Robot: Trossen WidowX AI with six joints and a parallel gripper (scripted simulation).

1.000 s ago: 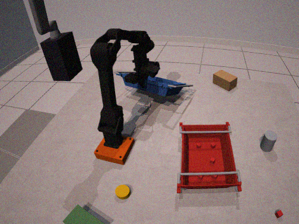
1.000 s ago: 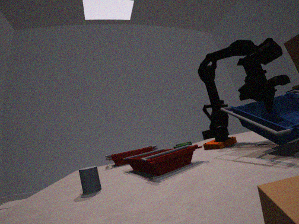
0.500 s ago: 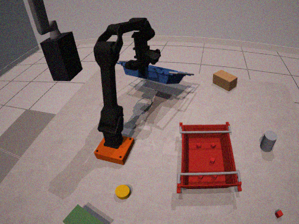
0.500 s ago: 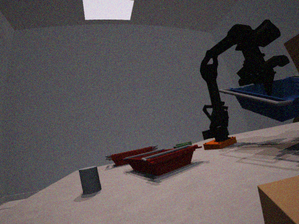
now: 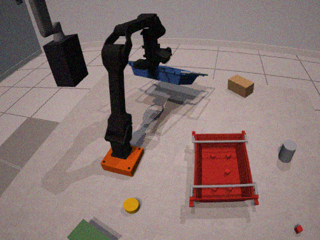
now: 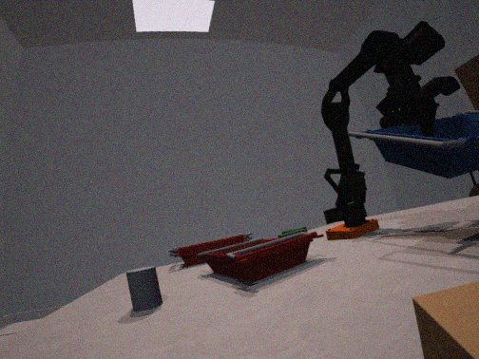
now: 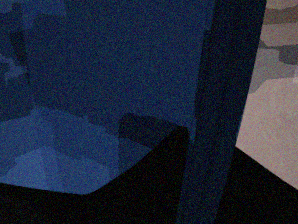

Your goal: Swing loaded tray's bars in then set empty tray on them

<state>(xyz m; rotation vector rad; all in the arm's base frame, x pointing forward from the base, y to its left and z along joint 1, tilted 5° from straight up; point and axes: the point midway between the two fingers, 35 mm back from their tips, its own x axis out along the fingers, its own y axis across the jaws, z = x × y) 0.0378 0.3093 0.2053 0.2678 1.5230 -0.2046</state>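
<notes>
My gripper tip is 20 mm short of the blue tray, 80 mm to the right of it and 10 mm above it. Round my gripper tip: tan box (390 mm ahead, 230 mm to the left, 150 mm below); yellow disc (70 mm ahead, 520 mm to the right, 170 mm below); grey cylinder (580 mm ahead, 220 mm to the right, 140 mm below).
</notes>
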